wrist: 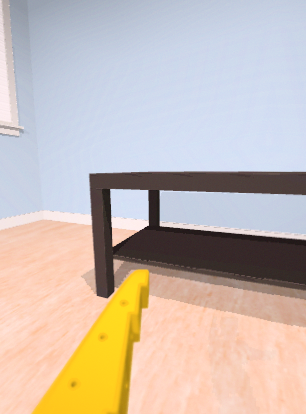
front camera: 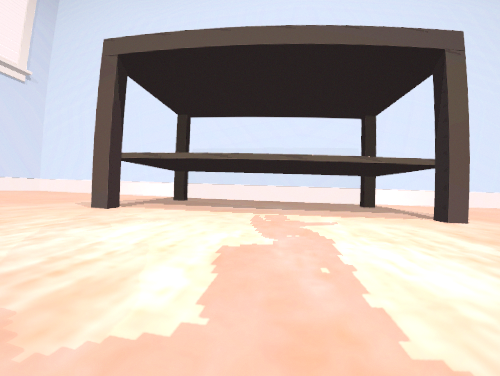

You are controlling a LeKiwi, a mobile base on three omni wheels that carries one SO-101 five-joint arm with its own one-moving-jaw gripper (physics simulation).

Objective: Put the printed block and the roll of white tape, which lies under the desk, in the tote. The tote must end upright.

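Frame: origin at the arm's base, x ahead, y left, z up, level; millimetres.
Where they show: end effector, tool point: [wrist: 148,283].
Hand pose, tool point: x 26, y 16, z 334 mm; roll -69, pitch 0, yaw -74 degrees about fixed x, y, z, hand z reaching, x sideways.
Each offset is from my tool point to the top centre of the thing.
The dark brown desk [front camera: 285,36] [wrist: 200,181] stands on the floor ahead, with square legs and a low shelf. It fills much of the front camera view; in the wrist view its left part shows, and its right part is cut off by the picture's edge. My gripper [wrist: 142,281] shows one yellow notched jaw in the wrist view, with the moving jaw swung out of the picture, so it is fully open. The jaw tip is drawn just right of the foot of the desk's front left leg. The printed block, the white tape and the tote do not show in either view.
The desk's front left leg @(dx +581, dy +383, dz -24 mm) [front camera: 106,130] [wrist: 102,245] and front right leg @(dx +528, dy -465, dz -24 mm) [front camera: 452,135] stand on the wooden floor. Its lower shelf [front camera: 280,164] [wrist: 210,254] spans between the legs. A pale blue wall [wrist: 175,90] rises behind, with a window [front camera: 12,32] [wrist: 6,65] at the left.
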